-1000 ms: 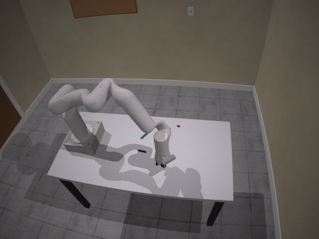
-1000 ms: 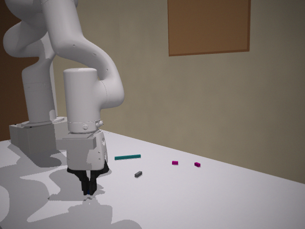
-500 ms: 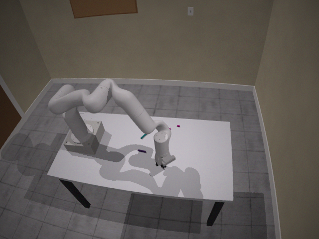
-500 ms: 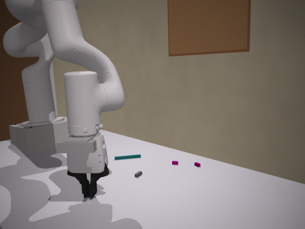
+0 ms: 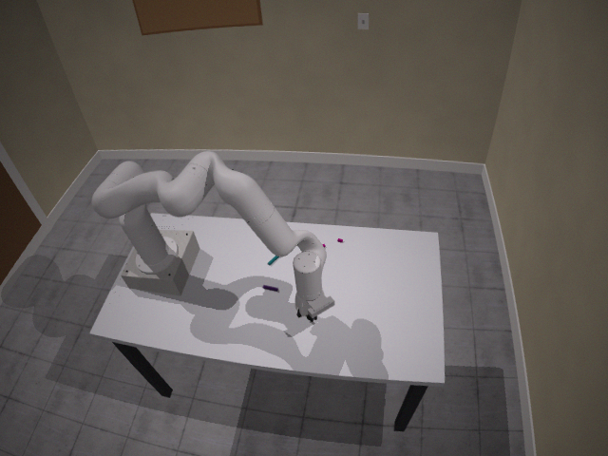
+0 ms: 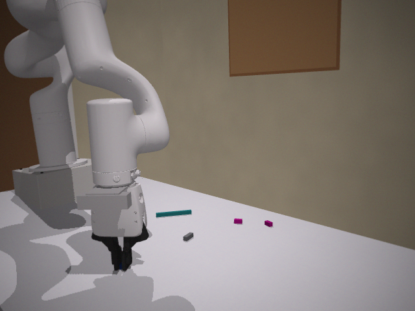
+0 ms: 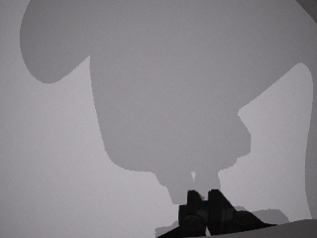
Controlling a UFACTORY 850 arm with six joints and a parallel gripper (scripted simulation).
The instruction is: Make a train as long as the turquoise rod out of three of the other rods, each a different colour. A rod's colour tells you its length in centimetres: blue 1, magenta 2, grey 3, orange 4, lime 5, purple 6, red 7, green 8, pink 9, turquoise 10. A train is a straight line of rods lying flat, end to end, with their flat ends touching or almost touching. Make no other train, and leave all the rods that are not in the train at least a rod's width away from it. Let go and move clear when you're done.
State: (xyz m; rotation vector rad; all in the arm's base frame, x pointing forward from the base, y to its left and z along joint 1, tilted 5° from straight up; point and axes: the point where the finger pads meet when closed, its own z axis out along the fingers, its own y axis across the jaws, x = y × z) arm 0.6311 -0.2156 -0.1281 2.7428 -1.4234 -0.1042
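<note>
Right now the blue rod is 2 cm below my hand. The rest, counted from my hand: purple rod 17 cm behind, 13 cm to the left, 2 cm below; turquoise rod 16 cm behind, 29 cm to the left, 2 cm below; grey rod 19 cm to the left, 2 cm below.
</note>
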